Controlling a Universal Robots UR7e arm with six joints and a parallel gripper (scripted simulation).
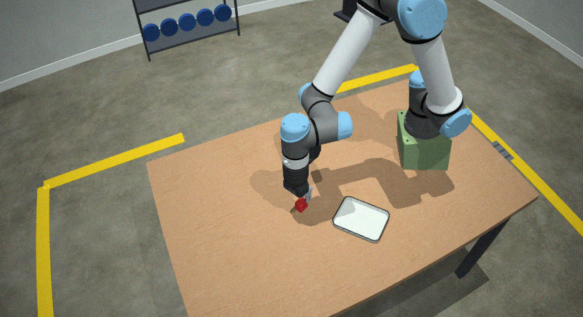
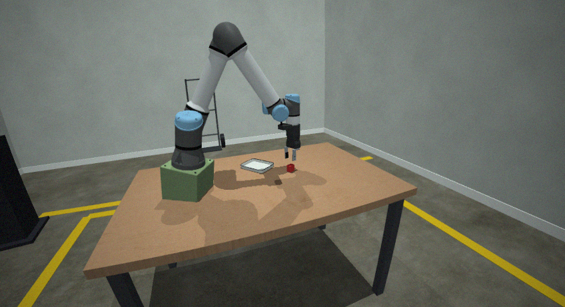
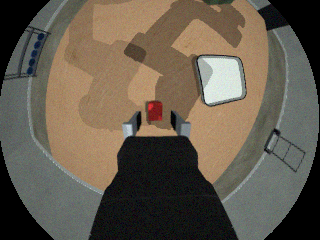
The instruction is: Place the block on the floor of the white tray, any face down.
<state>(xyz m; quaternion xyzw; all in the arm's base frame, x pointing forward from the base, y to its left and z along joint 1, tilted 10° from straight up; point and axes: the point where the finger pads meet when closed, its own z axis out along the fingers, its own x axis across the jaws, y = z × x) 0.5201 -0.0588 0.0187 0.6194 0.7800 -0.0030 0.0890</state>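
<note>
The red block is 7 cm below my hand. Also, from my hand: white tray 16 cm to the left, 13 cm behind, 7 cm below.
</note>
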